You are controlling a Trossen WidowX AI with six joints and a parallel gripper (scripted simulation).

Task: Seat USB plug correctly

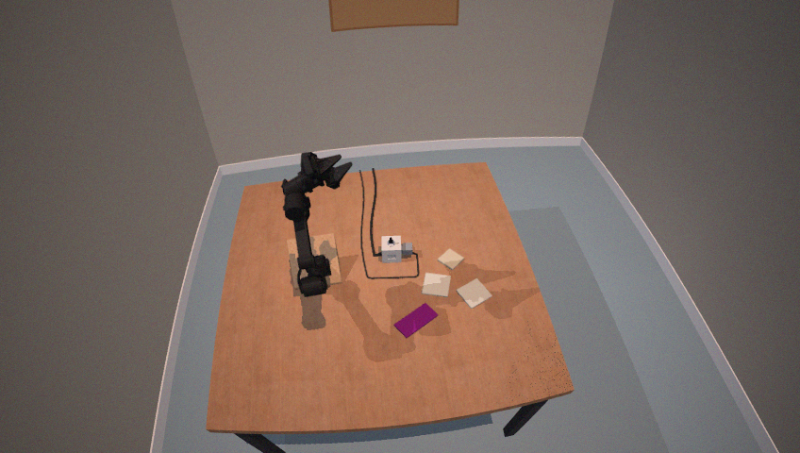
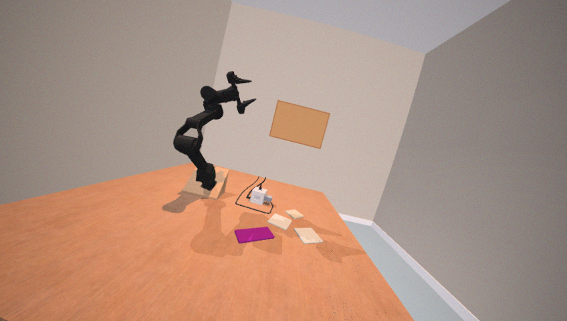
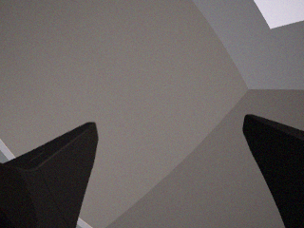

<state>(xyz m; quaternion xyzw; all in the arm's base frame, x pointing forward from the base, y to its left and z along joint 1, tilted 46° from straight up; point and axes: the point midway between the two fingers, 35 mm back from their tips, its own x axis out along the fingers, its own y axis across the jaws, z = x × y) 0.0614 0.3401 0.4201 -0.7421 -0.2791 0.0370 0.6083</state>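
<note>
Right now the USB plug is 120 mm ahead of my gripper tip, 150 mm to the left of it and 510 mm below it. The rest, counted from my gripper tip: magenta card 190 mm ahead, 170 mm to the right, 600 mm below; USB socket 120 mm ahead, 150 mm to the left, 530 mm below.
</note>
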